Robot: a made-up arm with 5 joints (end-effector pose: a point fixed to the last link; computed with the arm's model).
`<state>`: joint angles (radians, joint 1 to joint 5).
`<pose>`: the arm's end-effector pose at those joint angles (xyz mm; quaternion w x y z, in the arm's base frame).
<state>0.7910 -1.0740 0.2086 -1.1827 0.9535</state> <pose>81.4 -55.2 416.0 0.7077 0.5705 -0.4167 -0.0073</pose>
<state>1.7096 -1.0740 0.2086 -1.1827 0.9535</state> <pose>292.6 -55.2 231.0 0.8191 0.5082 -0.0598 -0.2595</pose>
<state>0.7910 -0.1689 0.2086 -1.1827 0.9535</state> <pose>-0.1 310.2 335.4 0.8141 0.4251 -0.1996 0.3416</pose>
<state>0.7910 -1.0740 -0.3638 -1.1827 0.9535</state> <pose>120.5 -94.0 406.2 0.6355 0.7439 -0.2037 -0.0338</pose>
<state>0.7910 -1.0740 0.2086 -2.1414 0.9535</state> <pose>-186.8 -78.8 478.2 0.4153 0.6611 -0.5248 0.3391</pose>
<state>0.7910 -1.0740 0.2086 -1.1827 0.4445</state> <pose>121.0 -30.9 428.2 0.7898 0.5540 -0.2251 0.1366</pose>
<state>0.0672 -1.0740 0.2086 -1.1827 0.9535</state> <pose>-141.7 -55.2 393.1 0.5143 0.5362 -0.6403 0.1952</pose>
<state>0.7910 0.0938 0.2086 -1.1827 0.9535</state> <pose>-63.4 382.6 272.8 0.8144 0.3650 -0.1269 0.4328</pose>
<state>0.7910 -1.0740 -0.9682 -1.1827 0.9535</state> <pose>166.2 -110.3 372.6 0.5035 0.8611 0.0388 -0.0588</pose>
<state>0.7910 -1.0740 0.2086 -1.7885 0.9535</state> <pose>-84.6 -54.5 482.3 0.5379 0.6447 -0.4980 0.2166</pose>
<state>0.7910 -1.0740 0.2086 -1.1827 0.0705</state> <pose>142.6 -2.7 428.5 0.8179 0.5189 -0.0744 0.2372</pose>
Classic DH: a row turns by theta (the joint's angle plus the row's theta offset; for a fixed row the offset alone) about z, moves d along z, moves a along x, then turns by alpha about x. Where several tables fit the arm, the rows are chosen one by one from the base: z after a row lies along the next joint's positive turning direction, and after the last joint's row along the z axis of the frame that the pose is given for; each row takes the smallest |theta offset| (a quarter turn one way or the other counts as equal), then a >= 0, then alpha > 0; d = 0 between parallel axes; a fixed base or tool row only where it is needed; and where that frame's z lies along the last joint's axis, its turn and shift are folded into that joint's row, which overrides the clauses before.
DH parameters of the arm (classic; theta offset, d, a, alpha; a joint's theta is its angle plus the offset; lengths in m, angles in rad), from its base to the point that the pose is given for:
base (fixed): 0 0.11 0 -1.5708
joint 1: 1.5708 0.0096 0.1601 -1.5708
joint 2: 0 0.0682 -0.2269 -1.5708
joint 3: -1.5708 -0.0507 0.0665 -1.5708
joint 4: 0 0.0403 -0.2797 1.5708
joint 5: 0 -0.1281 -0.0724 1.5708
tool (fixed): 3.1416 0.0623 0 0

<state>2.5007 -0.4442 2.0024 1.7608 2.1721</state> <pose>52.8 -242.3 146.0 0.2600 -0.8689 -0.3943 -0.1482</pose>
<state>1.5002 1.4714 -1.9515 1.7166 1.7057</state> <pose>27.7 181.9 170.0 0.1361 0.6546 -0.1313 -0.7319</pose>
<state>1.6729 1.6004 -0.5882 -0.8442 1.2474</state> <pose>-479.0 267.2 201.1 0.5794 0.0228 0.6014 0.5496</pose>
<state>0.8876 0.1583 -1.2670 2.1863 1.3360</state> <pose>123.2 -151.0 281.2 0.3673 -0.9041 0.1364 0.1704</pose>
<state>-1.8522 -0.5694 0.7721 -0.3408 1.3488</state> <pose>-242.8 38.6 20.4 0.4266 -0.1774 0.8819 -0.0937</pose>
